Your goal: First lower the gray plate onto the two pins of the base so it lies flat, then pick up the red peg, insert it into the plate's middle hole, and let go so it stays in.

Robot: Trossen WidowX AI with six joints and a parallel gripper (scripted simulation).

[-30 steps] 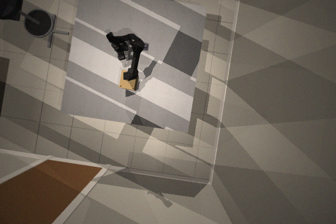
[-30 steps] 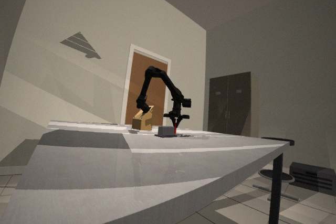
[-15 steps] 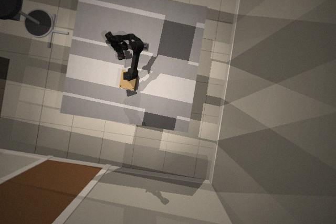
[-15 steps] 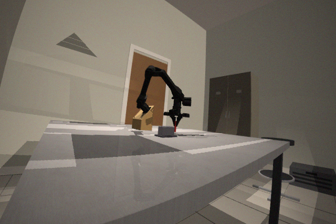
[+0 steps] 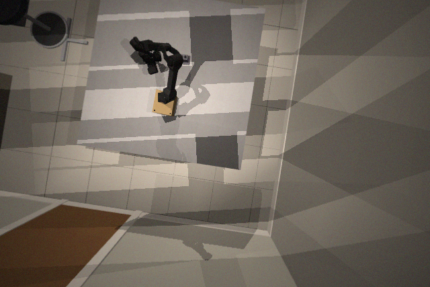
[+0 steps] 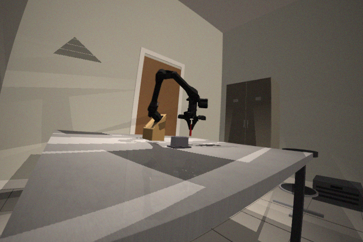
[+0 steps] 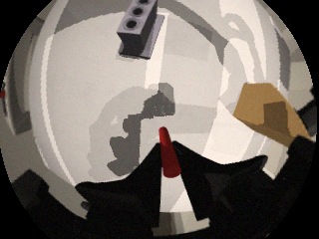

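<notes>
Right now my gripper tip is 190 mm to the left of the gray plate, 80 mm short of it and 50 mm above it. Round my gripper tip: red peg: right at my gripper tip.
</notes>
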